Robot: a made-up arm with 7 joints.
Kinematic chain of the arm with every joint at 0, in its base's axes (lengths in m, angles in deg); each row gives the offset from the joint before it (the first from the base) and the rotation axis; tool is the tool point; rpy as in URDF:
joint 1: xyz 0 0 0.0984 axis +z
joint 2: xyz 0 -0.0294 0.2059 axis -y
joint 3: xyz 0 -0.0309 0.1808 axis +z
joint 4: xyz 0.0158 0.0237 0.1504 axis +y
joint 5: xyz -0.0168 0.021 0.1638 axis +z
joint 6: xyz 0 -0.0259 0.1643 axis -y
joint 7: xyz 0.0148 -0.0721 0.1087 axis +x
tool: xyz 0 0 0 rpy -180 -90 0
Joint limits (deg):
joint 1: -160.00..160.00
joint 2: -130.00..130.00
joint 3: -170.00..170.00
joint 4: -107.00..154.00
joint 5: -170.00..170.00
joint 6: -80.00..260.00
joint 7: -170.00..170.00
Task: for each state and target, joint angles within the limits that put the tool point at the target. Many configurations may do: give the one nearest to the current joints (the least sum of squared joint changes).
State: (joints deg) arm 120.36 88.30 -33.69 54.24 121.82 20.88 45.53
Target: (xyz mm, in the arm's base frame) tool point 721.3 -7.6 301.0
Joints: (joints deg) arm 150.02 114.37 -57.91 45.66 116.34 23.62 45.53
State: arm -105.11 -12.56 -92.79 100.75 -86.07 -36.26 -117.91
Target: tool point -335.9 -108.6 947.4
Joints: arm -89.71 -17.50 -101.29 57.35 -91.83 -41.76 -117.91
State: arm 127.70 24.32 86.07 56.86 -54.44 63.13 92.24
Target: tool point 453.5 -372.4 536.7
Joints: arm 160.00 44.66 114.21 77.16 -67.34 84.54 92.24
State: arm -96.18 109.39 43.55 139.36 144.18 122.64 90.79
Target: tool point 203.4 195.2 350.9
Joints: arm -92.73 116.28 45.00 100.74 152.92 121.23 90.79
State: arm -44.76 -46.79 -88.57 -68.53 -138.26 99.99 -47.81
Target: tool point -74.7 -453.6 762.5
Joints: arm -98.32 -25.42 -112.29 -33.69 -151.93 104.95 -47.81
